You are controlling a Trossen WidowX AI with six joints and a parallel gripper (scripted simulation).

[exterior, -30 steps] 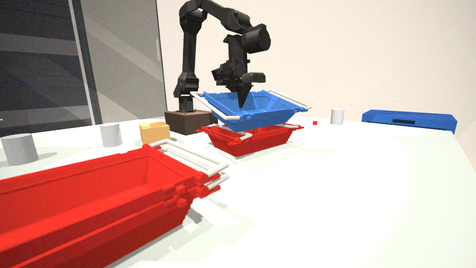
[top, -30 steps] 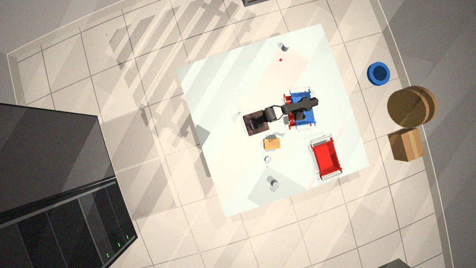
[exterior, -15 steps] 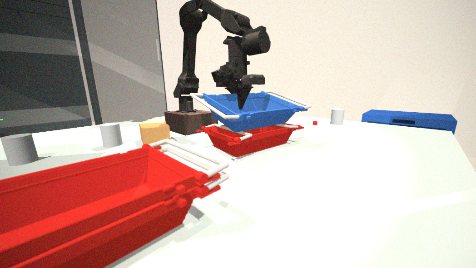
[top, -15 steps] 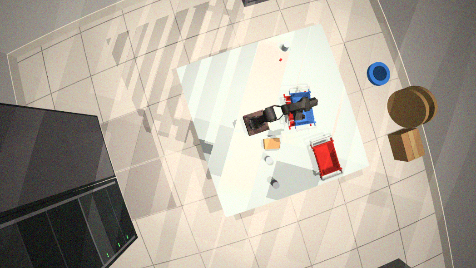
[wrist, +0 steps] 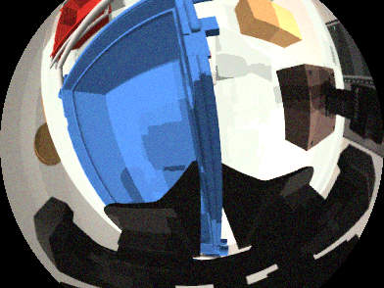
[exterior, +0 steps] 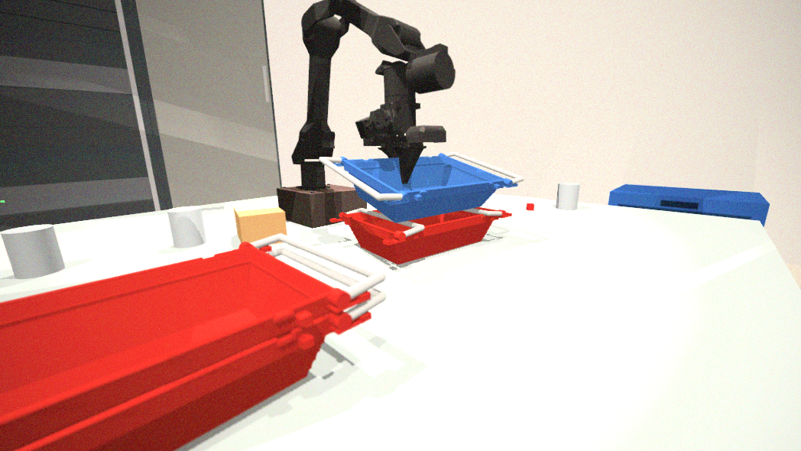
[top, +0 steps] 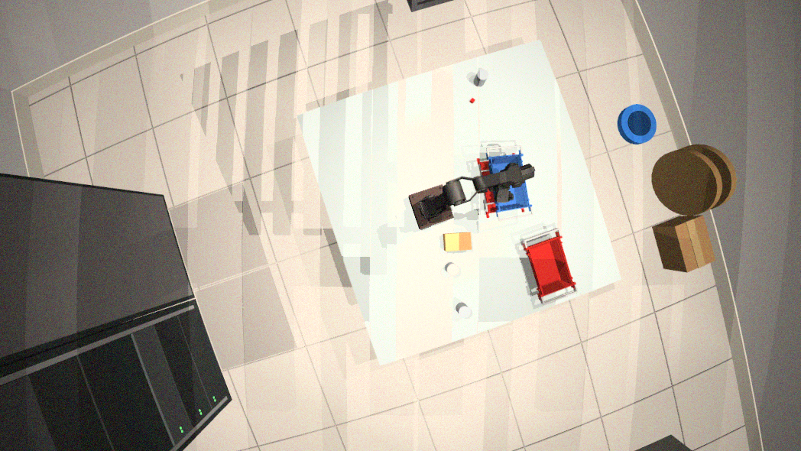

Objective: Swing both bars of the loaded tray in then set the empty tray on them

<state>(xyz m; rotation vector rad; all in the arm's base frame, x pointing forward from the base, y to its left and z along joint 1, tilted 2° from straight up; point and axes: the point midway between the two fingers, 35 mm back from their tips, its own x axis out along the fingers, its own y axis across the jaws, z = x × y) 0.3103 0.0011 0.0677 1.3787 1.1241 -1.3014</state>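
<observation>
My gripper tip is 70 mm short of the blue tray, 10 mm to the left of it and 20 mm below it. The rest, counted from my gripper tip: tan block: 220 mm behind, 190 mm to the right, 80 mm below; then red cube: 90 mm ahead, 430 mm to the left, 100 mm below.
</observation>
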